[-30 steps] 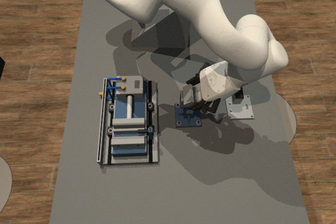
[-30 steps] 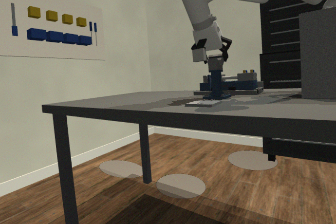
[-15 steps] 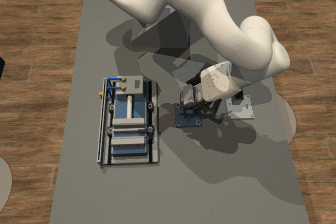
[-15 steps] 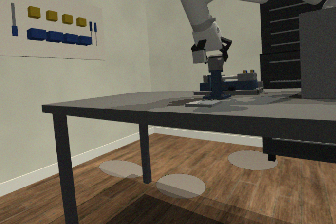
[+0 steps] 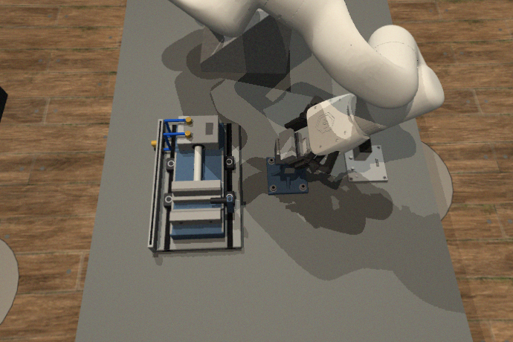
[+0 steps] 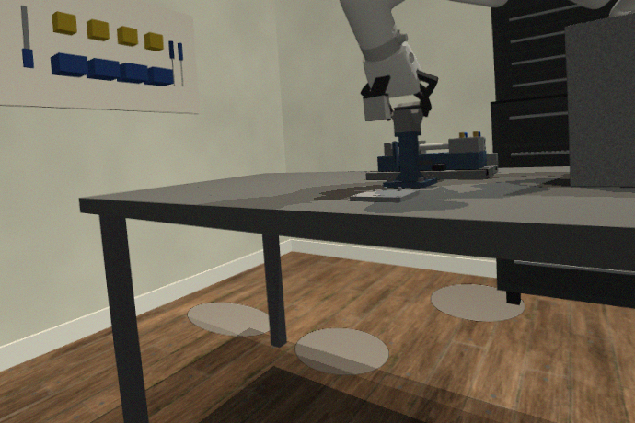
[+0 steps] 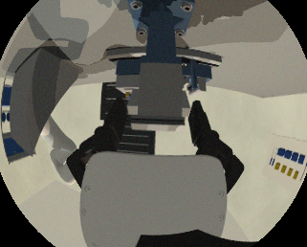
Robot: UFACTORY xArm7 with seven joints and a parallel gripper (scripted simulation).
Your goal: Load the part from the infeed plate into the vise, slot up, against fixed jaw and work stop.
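My gripper is now right at the part. Round my hand: V-block post 10 cm below; cylinder rod 20 cm to the right, 8 cm below, 1 cm ahead; work stop 15 cm to the right, 9 cm ahead, 7 cm below.
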